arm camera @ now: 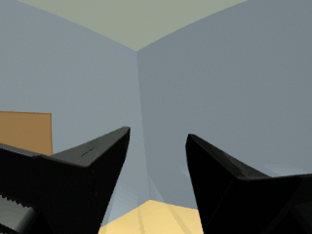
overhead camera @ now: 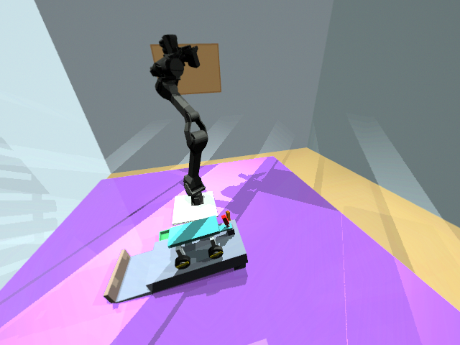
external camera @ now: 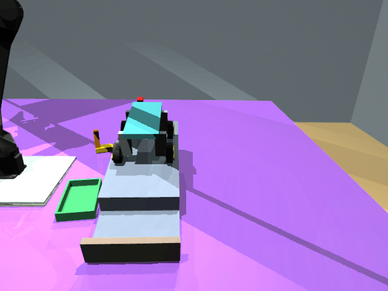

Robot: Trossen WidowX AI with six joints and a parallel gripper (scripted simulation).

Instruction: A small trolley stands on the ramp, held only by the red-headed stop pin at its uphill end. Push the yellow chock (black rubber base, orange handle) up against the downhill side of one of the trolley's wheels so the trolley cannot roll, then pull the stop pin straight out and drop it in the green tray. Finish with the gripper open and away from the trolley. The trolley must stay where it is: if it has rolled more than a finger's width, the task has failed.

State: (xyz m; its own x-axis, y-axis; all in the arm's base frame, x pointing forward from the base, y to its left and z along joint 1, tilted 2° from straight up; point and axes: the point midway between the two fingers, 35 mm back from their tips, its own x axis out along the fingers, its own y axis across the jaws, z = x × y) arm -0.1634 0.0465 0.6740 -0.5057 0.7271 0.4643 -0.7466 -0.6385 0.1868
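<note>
Right now my gripper tip is 380 mm short of the yellow chock, 50 mm to the right of it and 680 mm above it. Round my gripper tip: grey ramp (510 mm ahead, 100 mm to the right, 650 mm below); then trolley (510 mm ahead, 90 mm to the right, 590 mm below); then red-headed stop pin (490 mm ahead, 10 mm to the left, 570 mm below).
</note>
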